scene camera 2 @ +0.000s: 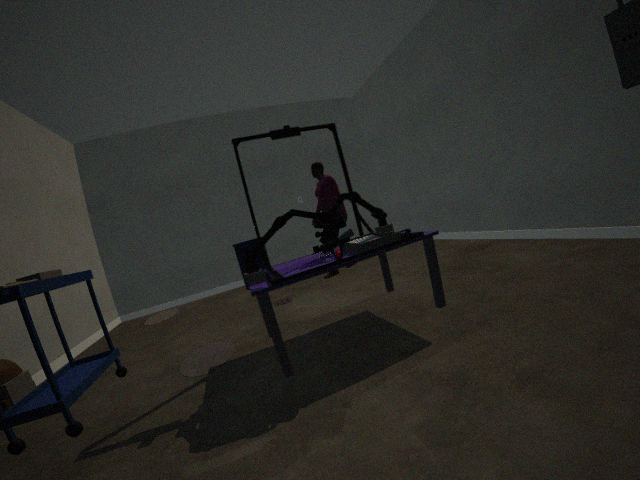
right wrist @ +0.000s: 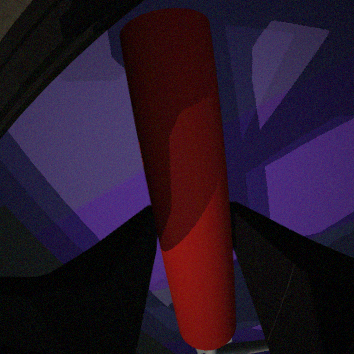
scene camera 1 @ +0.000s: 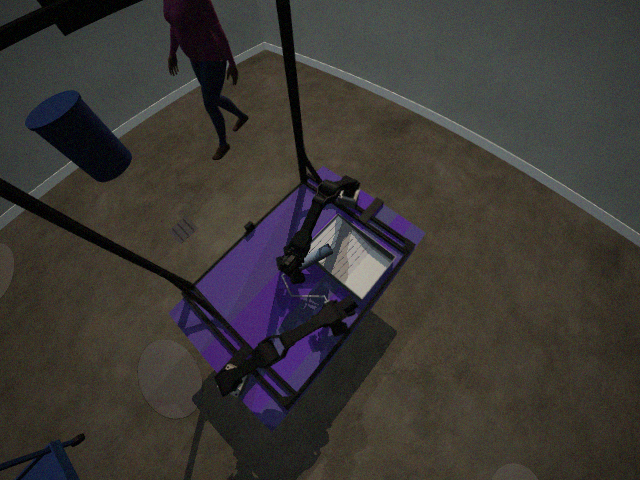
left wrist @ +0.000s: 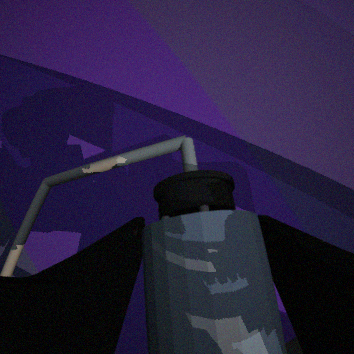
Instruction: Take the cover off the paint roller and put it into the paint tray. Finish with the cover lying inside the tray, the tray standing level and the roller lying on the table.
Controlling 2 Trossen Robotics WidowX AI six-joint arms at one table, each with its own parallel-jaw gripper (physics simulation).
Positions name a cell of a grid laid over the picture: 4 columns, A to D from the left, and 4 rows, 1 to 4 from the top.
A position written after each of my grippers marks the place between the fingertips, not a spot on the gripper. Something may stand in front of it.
My left gripper (left wrist: C3) grips a grey roller cover. Also in view: my right gripper (right wrist: C3) and a white paint tray (scene camera 1: C3).
